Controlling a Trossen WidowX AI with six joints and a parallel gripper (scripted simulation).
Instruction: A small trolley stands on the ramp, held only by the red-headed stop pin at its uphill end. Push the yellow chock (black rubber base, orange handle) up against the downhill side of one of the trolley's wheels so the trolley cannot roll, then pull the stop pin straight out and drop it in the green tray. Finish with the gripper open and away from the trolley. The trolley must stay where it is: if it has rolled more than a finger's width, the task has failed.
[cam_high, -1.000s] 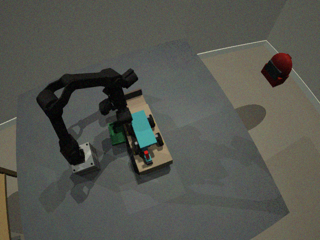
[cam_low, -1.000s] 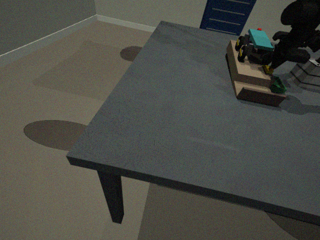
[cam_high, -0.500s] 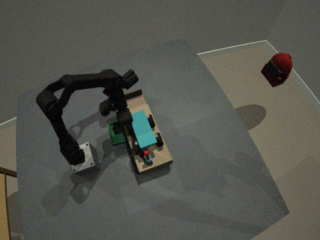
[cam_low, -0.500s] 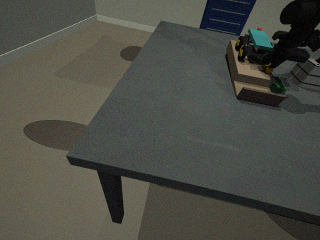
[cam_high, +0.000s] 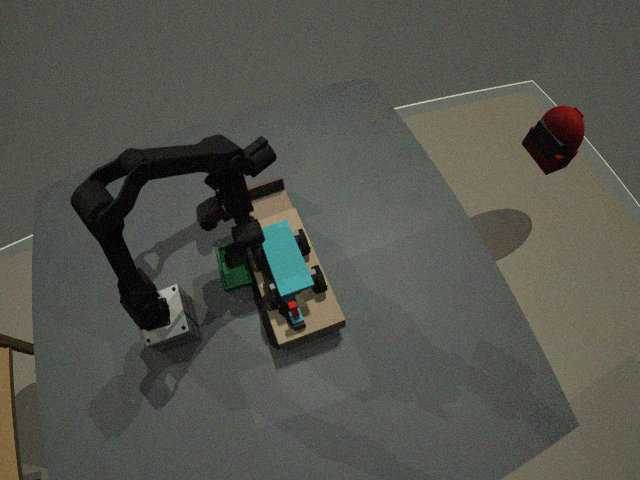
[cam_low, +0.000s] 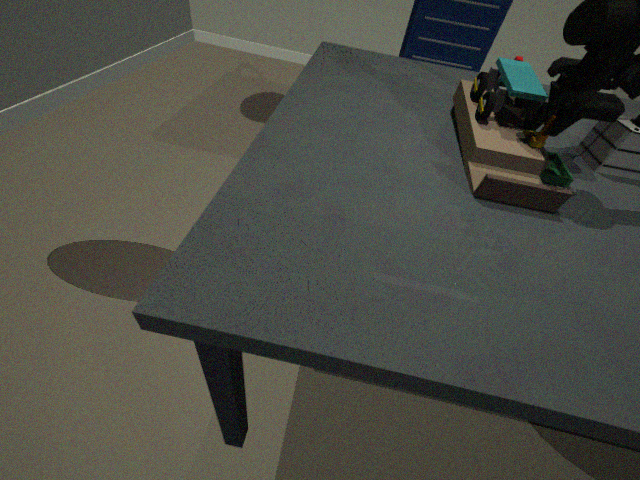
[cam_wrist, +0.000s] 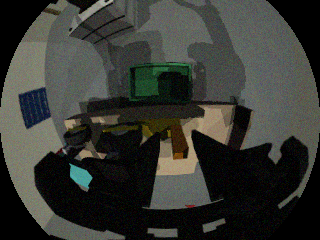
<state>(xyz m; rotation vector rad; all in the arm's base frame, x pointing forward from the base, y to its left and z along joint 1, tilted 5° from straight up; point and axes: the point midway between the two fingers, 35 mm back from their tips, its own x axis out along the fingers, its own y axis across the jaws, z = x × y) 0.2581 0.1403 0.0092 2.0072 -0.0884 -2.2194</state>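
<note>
My gripper tip is now 2 cm to the left of the yellow chock, 1 cm short of it and 1 cm above it. Round my gripper tip: teal-topped trolley: 12 cm to the right, 7 cm ahead, 2 cm above; tan ramp: 11 cm to the right, 7 cm ahead, 5 cm below; green tray: 10 cm below, 6 cm behind, 3 cm to the right.
</note>
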